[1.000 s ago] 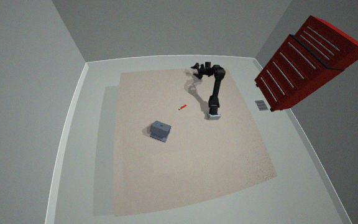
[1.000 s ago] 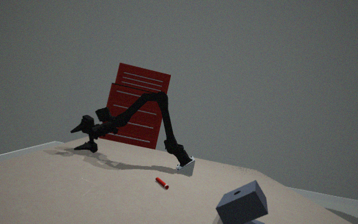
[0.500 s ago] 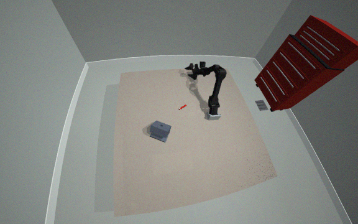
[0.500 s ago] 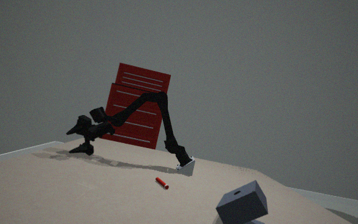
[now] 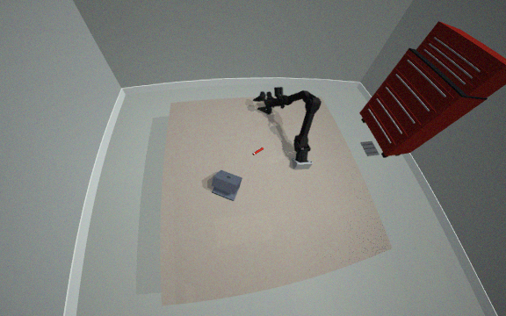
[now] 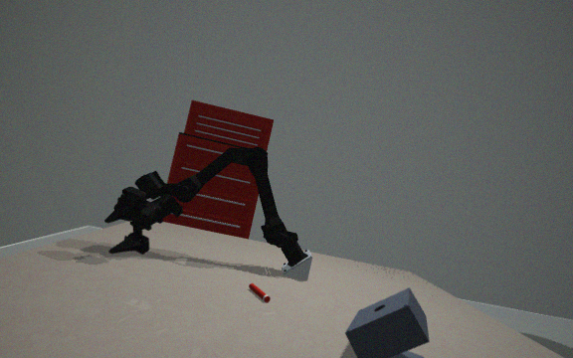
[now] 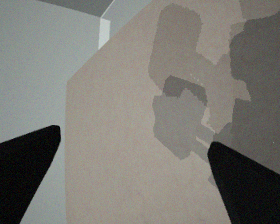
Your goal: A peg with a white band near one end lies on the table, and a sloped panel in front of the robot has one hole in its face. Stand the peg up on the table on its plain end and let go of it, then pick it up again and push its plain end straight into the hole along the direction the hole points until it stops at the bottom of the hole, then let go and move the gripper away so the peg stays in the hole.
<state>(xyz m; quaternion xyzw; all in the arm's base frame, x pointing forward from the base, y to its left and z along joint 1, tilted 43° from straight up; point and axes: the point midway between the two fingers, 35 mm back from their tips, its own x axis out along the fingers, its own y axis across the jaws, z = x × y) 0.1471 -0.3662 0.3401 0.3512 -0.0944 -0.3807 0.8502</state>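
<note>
The red peg is 90 mm ahead of my gripper tip, 390 mm to the left of it and 50 mm below it. From my gripper tip the other things lie so: grey sloped panel (300 mm ahead, 570 mm to the left, 20 mm above).
</note>
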